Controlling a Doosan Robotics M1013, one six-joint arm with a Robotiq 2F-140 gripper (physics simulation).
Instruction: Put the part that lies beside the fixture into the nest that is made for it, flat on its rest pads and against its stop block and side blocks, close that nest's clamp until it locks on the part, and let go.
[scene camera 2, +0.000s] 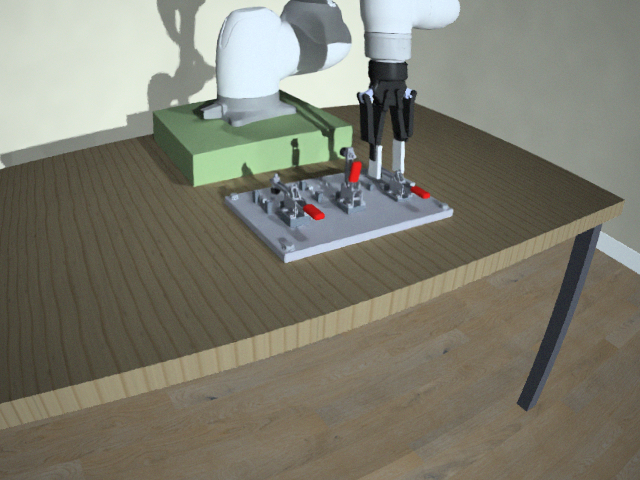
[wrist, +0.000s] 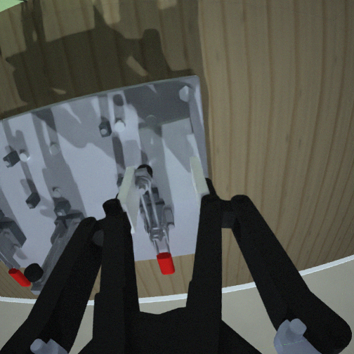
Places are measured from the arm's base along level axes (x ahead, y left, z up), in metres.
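Where they show: gripper, fingertip midpoint: (scene camera 2: 386, 174); arm's base, link origin: (scene camera 2: 247, 111).
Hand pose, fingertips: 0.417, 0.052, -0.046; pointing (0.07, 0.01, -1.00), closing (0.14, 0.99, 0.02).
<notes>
Each offset is from my fingertips to the centre of the thing, as dx, dy, dz. "pt": to the spot under its first point. Level surfaces: height alone.
My gripper (scene camera 2: 386, 175) (wrist: 163, 173) points down at the back right of the fixture plate {+0.014, -0.133, -0.027} (scene camera 2: 361, 224) (wrist: 85, 170), its pale fingertips on either side of the right clamp's arm tip. The fingers stand part-way apart. A flat grey part (wrist: 172, 145) seems to lie between the fingertips; it is hard to tell from the grey plate, and its seating on pads and blocks cannot be made out. The right clamp's red handle {pt +0.123, -0.045, +0.017} (scene camera 2: 420, 192) (wrist: 166, 263) is low. The middle clamp's red handle {+0.051, -0.138, +0.049} (scene camera 2: 355, 172) and arm stand up. The left clamp's red handle {pt +0.091, -0.260, +0.027} (scene camera 2: 313, 211) (wrist: 19, 277) is low.
The plate lies on a wooden table {dz -0.035} (scene camera 2: 155, 289) (wrist: 275, 125). The green base block (scene camera 2: 268, 155) of the arm stands behind it. Small dark blocks and pale pins rise from the plate left of the fingers. The upright middle clamp stands close to the gripper's left side.
</notes>
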